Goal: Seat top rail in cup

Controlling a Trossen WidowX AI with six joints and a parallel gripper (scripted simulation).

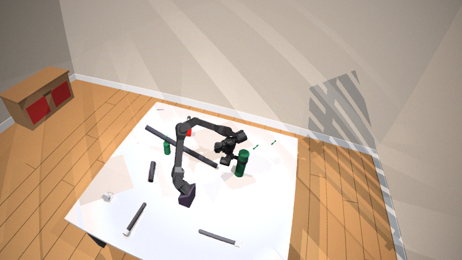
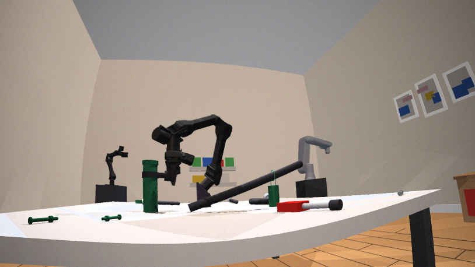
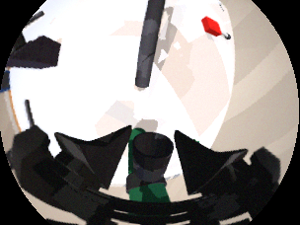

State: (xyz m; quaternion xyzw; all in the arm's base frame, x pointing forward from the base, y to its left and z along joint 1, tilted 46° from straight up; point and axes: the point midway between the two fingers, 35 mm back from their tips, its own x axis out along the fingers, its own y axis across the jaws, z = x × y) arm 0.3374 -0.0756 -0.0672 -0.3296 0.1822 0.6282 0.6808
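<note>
The rail-end cup is 30 mm to the right of my gripper tip and 30 mm above it. Also, from my gripper tip: white fitting (600 mm behind, 530 mm to the left, 100 mm below); loop cap (420 mm to the left, 80 mm behind, 10 mm below).
</note>
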